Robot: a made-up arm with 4 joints. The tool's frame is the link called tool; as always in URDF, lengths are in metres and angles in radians. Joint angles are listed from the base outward.
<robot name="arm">
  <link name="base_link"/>
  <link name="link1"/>
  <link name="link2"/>
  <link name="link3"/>
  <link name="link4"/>
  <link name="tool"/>
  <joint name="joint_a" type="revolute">
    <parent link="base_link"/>
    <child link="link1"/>
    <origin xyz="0.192 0.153 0.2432" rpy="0 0 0"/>
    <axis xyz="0 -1 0"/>
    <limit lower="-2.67" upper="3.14"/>
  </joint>
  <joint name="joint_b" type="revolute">
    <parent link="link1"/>
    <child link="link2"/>
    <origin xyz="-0.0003 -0.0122 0.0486" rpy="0 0 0"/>
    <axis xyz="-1 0 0"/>
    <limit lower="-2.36" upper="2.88"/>
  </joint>
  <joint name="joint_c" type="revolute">
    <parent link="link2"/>
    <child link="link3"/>
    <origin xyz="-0.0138 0.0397 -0.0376" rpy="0 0 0"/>
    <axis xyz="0 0 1"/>
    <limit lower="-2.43" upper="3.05"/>
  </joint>
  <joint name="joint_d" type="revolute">
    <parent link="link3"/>
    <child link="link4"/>
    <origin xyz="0.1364 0.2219 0.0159" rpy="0 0 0"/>
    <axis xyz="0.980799 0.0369 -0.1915"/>
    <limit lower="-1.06" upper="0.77"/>
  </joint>
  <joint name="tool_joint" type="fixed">
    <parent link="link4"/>
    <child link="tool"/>
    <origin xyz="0.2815 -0.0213 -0.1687" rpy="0 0 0"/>
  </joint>
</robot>
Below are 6 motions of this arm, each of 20 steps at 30 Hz.
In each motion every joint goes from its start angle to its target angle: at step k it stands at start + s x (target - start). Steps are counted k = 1, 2, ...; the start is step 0. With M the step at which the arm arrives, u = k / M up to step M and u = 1 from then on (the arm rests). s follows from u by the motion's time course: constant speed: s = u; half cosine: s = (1 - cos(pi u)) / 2; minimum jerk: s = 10 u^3 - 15 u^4 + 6 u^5.
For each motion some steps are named. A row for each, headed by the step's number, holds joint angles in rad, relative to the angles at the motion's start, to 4 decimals.
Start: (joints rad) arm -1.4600 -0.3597 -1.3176 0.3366
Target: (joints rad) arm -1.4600 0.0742 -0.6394 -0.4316
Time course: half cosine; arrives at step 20
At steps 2, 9, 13, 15, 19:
2: 0.0000 0.0106 0.0166 -0.0188
9: 0.0000 0.1830 0.2861 -0.3240
13: 0.0000 0.3154 0.4930 -0.5585
15: 0.0000 0.3704 0.5789 -0.6557
19: 0.0000 0.4312 0.6740 -0.7635

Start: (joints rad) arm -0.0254 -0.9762 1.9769 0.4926
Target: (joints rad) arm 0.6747 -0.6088 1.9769 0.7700
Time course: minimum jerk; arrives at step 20
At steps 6, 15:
6: 0.1142 0.0599 0.0000 0.0452
15: 0.6276 0.3294 0.0000 0.2487

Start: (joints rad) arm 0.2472 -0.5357 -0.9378 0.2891
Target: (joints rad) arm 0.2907 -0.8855 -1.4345 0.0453
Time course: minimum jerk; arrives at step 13
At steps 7, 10, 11, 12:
7: 0.0249 -0.2000 -0.2840 -0.1394
10: 0.0398 -0.3203 -0.4548 -0.2233
11: 0.0423 -0.3398 -0.4825 -0.2368
12: 0.0433 -0.3484 -0.4947 -0.2428

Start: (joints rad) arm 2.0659 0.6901 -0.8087 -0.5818
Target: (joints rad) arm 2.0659 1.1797 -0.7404 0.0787
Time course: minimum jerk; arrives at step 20
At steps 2, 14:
2: 0.0000 0.0042 0.0006 0.0057
14: 0.0000 0.4098 0.0572 0.5528

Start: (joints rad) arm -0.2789 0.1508 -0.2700 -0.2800
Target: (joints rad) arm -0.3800 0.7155 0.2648 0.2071
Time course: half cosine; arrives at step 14
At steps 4, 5, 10, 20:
4: -0.0190 0.1063 0.1007 0.0917
5: -0.0286 0.1598 0.1514 0.1379
10: -0.0821 0.4584 0.4341 0.3954
20: -0.1011 0.5647 0.5348 0.4871

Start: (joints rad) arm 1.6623 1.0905 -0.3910 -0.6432
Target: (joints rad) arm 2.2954 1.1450 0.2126 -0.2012
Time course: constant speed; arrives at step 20
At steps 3, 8, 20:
3: 0.0950 0.0082 0.0905 0.0663
8: 0.2532 0.0218 0.2414 0.1768
20: 0.6331 0.0545 0.6036 0.4420

